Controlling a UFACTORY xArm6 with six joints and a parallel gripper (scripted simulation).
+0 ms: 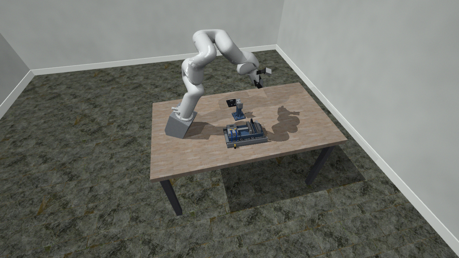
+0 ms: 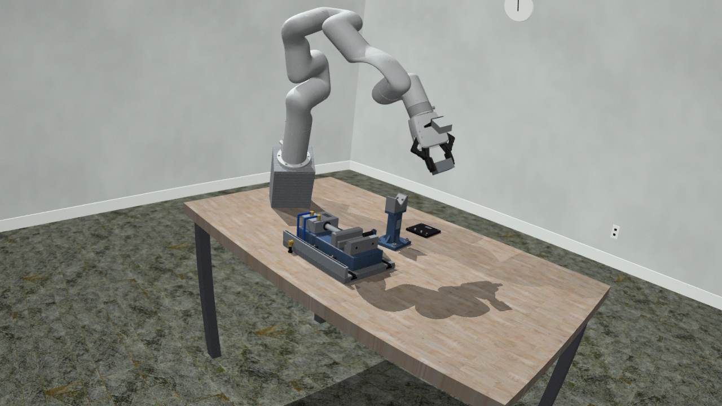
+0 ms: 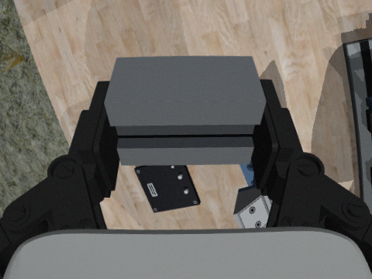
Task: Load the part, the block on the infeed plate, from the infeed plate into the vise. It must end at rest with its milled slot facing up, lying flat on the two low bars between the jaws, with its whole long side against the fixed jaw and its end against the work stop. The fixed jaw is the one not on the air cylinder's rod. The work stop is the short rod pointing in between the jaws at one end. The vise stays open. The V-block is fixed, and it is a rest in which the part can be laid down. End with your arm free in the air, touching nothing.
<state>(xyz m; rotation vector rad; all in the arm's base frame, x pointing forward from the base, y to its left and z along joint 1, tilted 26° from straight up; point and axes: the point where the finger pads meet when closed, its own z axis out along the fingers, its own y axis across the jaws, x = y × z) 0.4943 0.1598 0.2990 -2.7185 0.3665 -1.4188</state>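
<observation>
Right now my hand is 230 mm to the left of the fixed jaw, 230 mm above it and 70 mm past it. From my hand the other things lie so: dark work stop rod: 210 mm below, 180 mm to the right, 90 mm behind; blue v-block stand: 250 mm below, 150 mm behind; grey block: right at my hand.
</observation>
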